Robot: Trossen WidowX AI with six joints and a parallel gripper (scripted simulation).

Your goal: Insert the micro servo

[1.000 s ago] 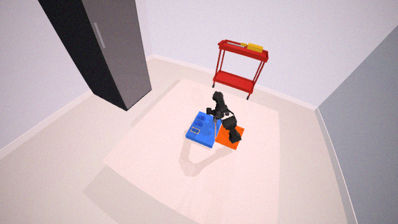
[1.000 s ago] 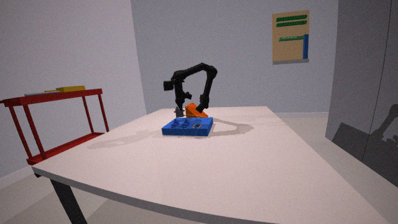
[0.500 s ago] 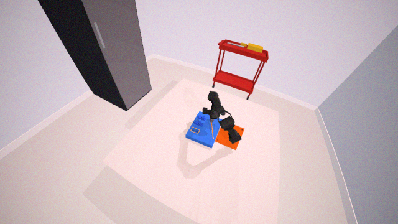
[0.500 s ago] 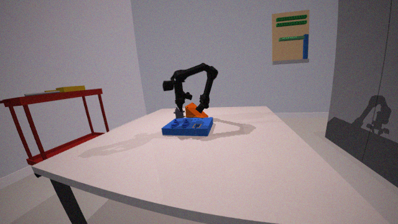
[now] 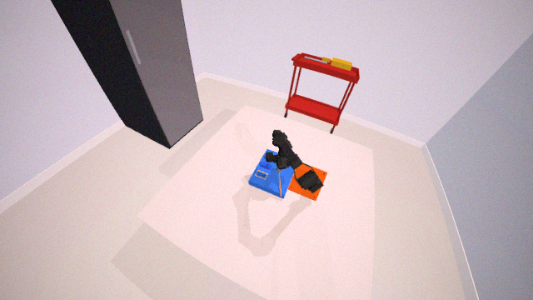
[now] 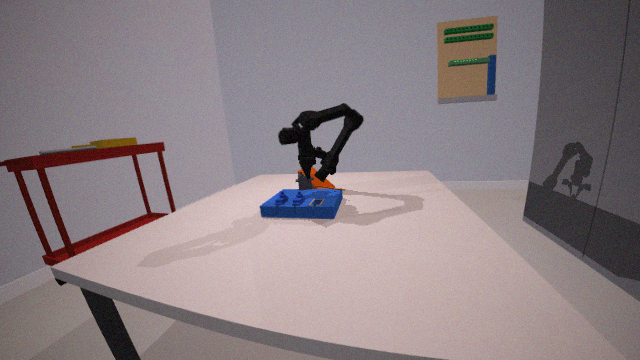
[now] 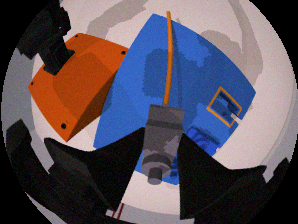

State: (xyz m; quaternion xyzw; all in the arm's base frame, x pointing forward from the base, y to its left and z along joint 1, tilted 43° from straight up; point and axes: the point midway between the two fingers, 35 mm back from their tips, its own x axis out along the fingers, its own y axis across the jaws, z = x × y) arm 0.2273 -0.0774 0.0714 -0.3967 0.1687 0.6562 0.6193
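My gripper tip is now 10 mm past the blue robot deck, 20 mm to the left of it and 100 mm above it.
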